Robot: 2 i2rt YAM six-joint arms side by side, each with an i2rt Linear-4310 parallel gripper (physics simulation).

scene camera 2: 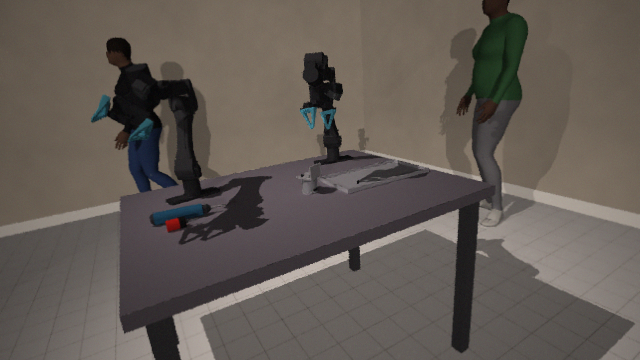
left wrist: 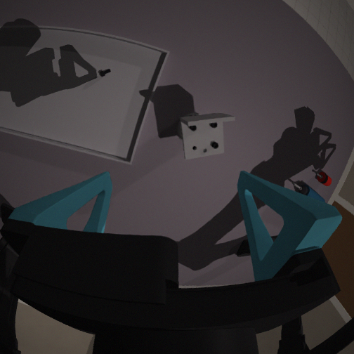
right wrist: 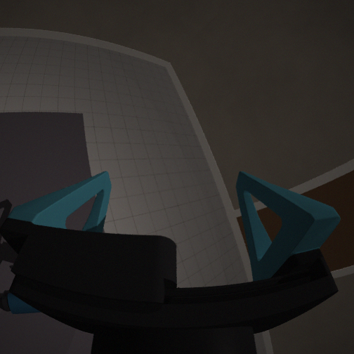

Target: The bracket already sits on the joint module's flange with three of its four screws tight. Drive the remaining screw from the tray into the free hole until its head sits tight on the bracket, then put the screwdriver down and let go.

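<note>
The grey bracket sits on the joint module. In the left wrist view three dark screw heads show on it, and a small dark hole is at its lower left corner. A dark screw lies in the tray. The blue screwdriver lies on the table. My left gripper is open and empty, above the table near the bracket. My right gripper is open and empty, high and away from the screwdriver.
A red-handled tool lies close beside the blue screwdriver on the table. The tray is right of the joint module in the scene view. A person in black stands behind the right arm; a person in green stands beyond the table.
</note>
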